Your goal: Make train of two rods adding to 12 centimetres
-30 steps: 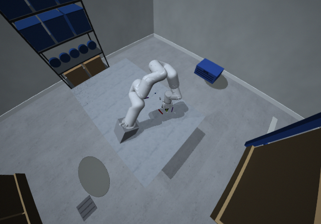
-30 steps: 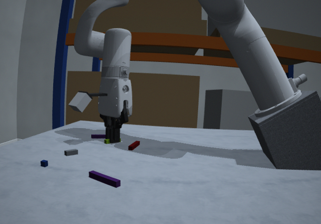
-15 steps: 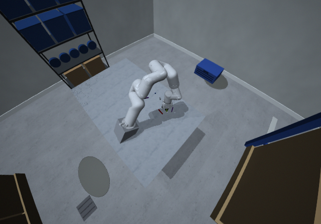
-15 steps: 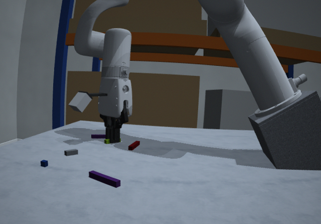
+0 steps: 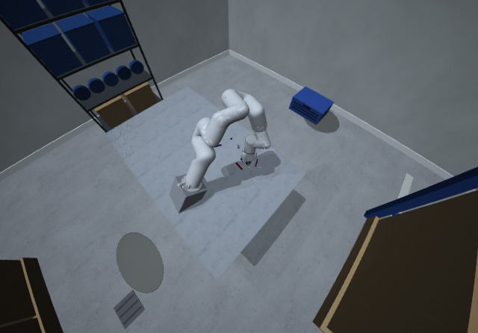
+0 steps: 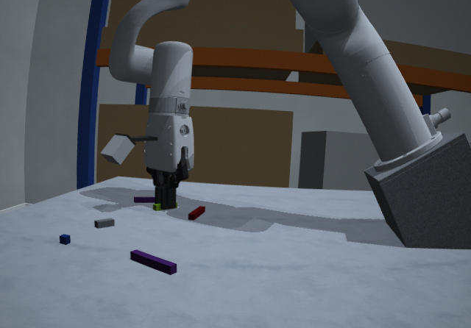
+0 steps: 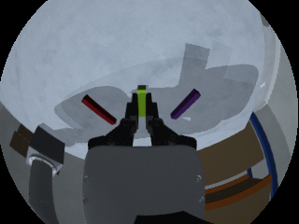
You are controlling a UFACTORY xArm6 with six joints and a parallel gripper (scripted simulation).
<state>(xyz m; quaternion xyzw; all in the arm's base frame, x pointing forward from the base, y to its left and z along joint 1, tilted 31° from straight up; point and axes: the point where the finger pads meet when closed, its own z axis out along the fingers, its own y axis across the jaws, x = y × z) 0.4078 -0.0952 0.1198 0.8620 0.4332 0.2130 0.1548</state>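
The lime rod lies 2 cm below my hand. Also, from my hand: red rod 7 cm behind, 3 cm to the left, 2 cm below; then small blue rod 25 cm to the left, 7 cm ahead, 2 cm below; then grey rod 16 cm to the left, 6 cm ahead, 2 cm below.
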